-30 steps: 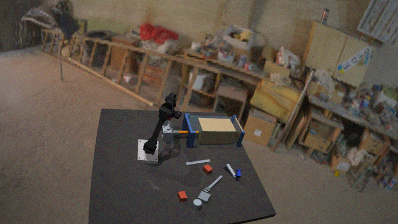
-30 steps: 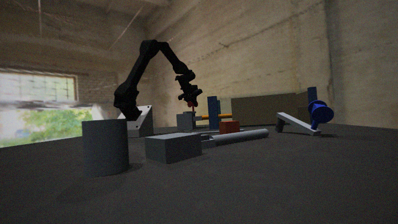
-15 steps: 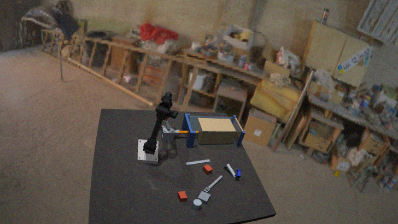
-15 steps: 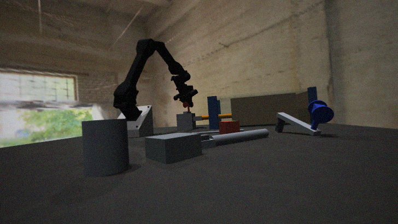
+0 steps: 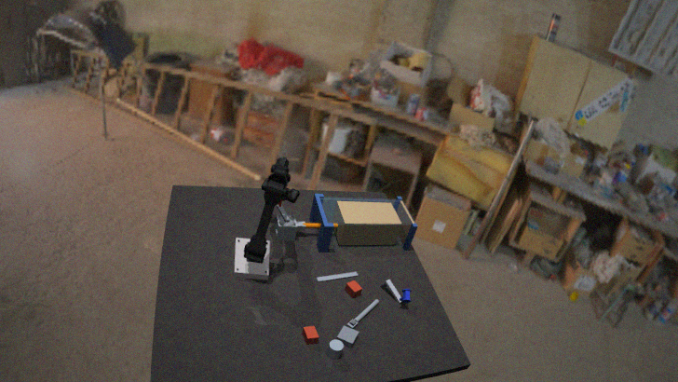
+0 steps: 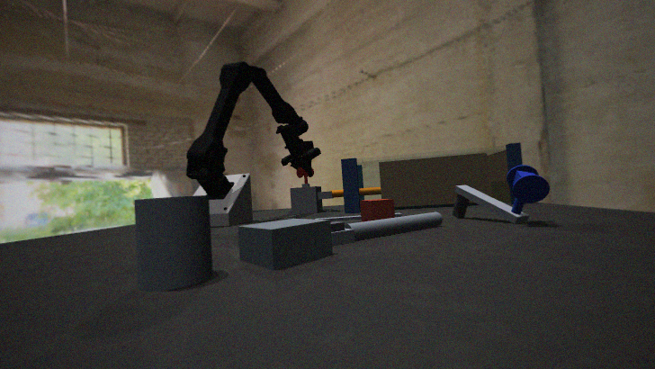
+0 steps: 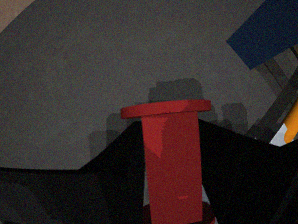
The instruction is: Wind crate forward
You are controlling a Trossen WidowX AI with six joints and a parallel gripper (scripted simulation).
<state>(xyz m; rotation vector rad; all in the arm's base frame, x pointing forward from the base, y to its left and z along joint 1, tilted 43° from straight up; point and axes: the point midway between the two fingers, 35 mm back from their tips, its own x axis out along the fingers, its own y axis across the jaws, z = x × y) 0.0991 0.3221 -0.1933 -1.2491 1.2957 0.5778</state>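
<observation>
Now: the grey winch 12 cm to the right of my gripper tip, 10 cm below it and 2 cm ahead of it. Round my gripper tip: red knob: 2 cm to the right, 1 cm behind; then grey bar: 38 cm to the right, 28 cm ahead, 13 cm below; then clear-panelled cubby: 43 cm ahead, 5 cm to the right, 2 cm below.
</observation>
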